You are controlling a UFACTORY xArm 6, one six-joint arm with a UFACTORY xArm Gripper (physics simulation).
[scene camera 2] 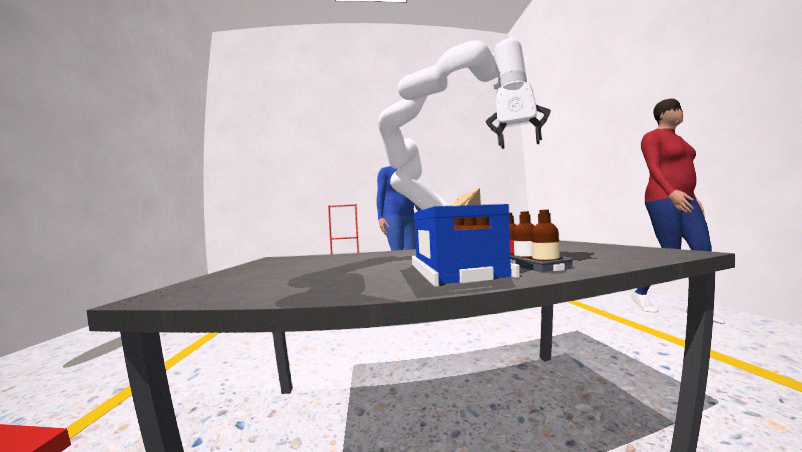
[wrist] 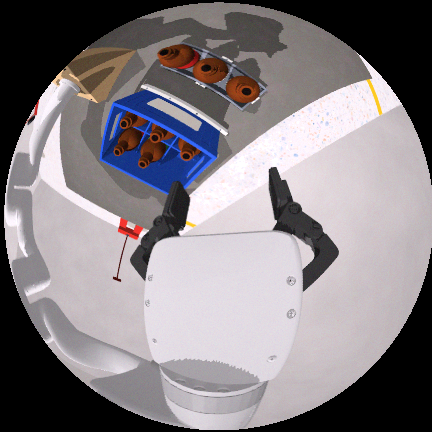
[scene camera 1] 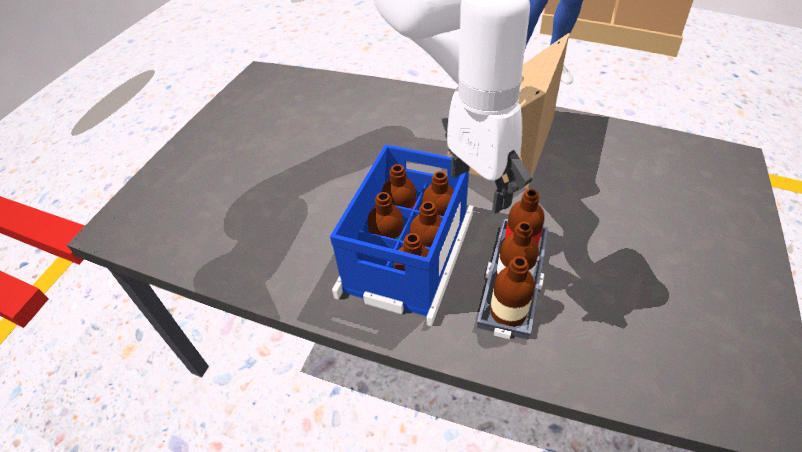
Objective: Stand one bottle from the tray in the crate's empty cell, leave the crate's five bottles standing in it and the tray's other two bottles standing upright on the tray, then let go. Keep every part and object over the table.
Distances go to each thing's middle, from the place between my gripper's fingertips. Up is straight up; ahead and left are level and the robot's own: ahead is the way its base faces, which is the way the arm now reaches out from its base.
Scene:
I see the cream-labelled bottle (scene camera 1: 514, 286) 3 cm behind my hand, 8 cm to the left of it and 25 cm below it.

